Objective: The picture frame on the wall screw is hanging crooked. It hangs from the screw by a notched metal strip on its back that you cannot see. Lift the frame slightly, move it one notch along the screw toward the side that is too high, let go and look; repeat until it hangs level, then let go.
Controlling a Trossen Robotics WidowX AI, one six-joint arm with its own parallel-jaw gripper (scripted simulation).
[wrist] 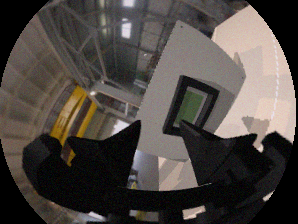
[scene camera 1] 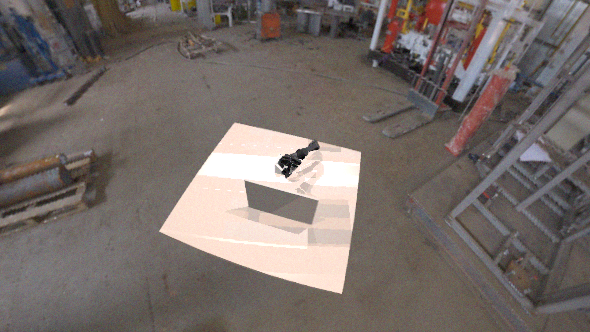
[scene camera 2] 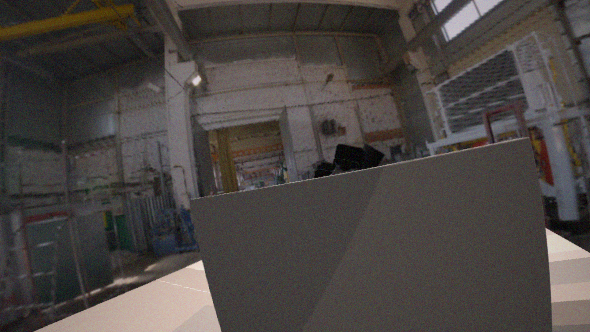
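You'd find my gripper in the pictures, along with a picture frame and a wall panel.
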